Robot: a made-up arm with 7 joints.
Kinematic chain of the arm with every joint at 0, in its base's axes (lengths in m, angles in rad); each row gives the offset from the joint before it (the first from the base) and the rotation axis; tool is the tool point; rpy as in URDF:
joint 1: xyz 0 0 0.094 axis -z
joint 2: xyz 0 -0.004 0.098 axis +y
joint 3: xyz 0 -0.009 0.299 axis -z
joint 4: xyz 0 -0.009 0.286 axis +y
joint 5: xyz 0 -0.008 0.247 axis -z
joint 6: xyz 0 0 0.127 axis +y
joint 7: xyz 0 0 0.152 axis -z
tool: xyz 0 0 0 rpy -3.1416 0 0
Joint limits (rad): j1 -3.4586..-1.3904 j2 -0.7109..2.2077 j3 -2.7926..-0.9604 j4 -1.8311..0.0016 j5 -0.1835..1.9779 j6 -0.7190..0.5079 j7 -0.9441..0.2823
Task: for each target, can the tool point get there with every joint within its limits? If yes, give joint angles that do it. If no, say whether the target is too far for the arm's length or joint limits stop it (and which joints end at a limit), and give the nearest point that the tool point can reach.
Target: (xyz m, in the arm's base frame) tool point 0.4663 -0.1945 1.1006
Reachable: yes | joints -2.0790 -0.2930 -1.3437 -0.6362 1.2857 -0.4543 -0.2842
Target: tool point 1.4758 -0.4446 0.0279
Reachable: no: too far | nearest point 0.7494 -0.2258 0.4654 | short by 0.876 m
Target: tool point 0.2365 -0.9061 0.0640
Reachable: no: joint limits stop it (at a limit: joint 1, joint 2, joint 3, joint 6) | nearest point 0.2483 -0.6422 0.3470 | short by 0.387 m
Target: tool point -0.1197 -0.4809 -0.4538
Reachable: no: joint limits stop it (at a limit: joint 1, joint 3, joint 4, joint 6) | nearest point -0.2690 0.0115 -0.4254 | short by 0.515 m
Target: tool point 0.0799 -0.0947 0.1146
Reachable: no: joint limits stop it (at a limit: joint 2, joint 3, joint 4, joint 6) | nearest point 0.3699 -0.4385 0.3020 | short by 0.487 m
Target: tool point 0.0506 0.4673 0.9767
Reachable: yes | joints -3.2153 0.1319 -1.2210 -1.1606 0.9601 -0.3184 -0.6219
